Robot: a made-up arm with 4 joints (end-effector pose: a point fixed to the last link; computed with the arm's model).
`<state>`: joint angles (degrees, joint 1 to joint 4).
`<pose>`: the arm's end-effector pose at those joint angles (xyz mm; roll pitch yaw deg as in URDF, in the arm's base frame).
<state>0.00 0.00 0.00 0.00</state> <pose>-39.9 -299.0 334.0 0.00 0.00 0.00</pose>
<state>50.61 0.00 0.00 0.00</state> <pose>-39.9 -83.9 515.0 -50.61 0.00 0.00</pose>
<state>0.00 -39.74 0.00 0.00</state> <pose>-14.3 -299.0 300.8 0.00 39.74 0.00</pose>
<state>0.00 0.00 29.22 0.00</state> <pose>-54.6 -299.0 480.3 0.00 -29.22 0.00</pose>
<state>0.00 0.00 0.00 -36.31</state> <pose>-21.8 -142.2 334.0 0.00 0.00 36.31</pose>
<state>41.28 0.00 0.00 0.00</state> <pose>-39.9 -134.3 497.2 -41.28 0.00 0.00</pose>
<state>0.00 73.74 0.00 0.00</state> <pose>-113.7 -299.0 328.3 0.00 -73.74 0.00</pose>
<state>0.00 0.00 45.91 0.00</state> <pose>-95.2 -299.0 554.6 0.00 -45.91 0.00</pose>
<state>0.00 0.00 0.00 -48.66</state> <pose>-38.4 -90.3 334.0 0.00 0.00 48.66</pose>
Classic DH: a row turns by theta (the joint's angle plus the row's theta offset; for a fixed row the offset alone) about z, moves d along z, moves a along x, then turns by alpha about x. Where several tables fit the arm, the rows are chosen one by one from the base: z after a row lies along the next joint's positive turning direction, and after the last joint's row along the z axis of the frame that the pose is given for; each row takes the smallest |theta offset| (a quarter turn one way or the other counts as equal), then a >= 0, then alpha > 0; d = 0 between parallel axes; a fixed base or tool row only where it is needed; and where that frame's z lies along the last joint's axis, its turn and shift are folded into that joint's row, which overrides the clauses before.
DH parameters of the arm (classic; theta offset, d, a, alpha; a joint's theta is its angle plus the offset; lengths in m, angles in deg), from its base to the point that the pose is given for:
base (fixed): -90 0.197 0 90
joint 1: 90 0.073 0.085 90
joint 2: 69.17 0 0.2728 0
joint 3: 20.83 0.193 -0.058 -90
joint 4: 24.74 0 -0.2533 180
tool (fixed): -155.26 -0.045 0 0

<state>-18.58 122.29 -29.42 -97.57</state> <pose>19.5 61.6 167.6 -92.77 -11.02 89.61</pose>
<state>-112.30 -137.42 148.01 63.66</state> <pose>252.6 27.0 -274.2 136.98 59.33 31.25</pose>
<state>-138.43 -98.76 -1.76 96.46</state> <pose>30.8 39.5 -375.9 78.24 47.91 88.24</pose>
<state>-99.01 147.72 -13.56 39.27</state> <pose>5.3 46.7 -221.5 81.06 45.41 -140.20</pose>
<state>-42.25 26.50 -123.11 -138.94</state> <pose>-383.9 -45.0 303.1 -164.27 -84.92 -11.33</pose>
